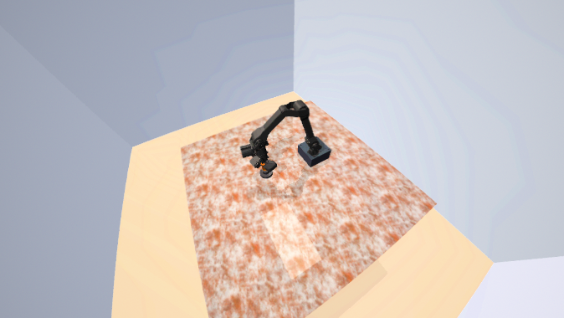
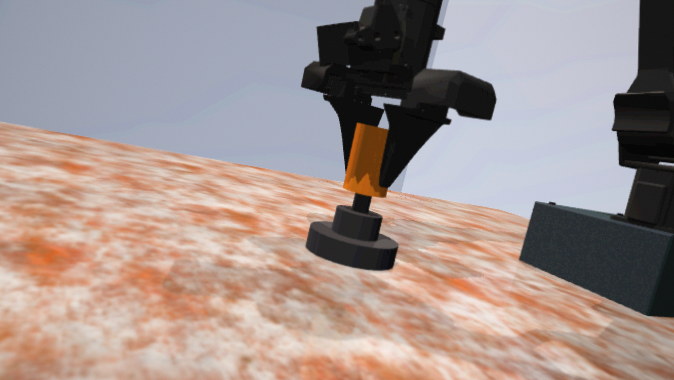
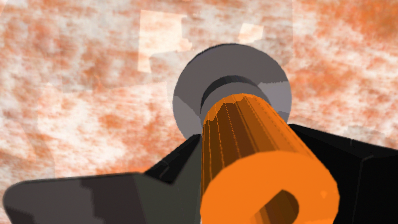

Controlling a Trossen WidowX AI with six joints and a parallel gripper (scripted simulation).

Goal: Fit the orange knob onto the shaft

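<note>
Right now the orange knob is 20 mm above my gripper tip. From my gripper tip the other things lie so: pedestal (40 mm below).
</note>
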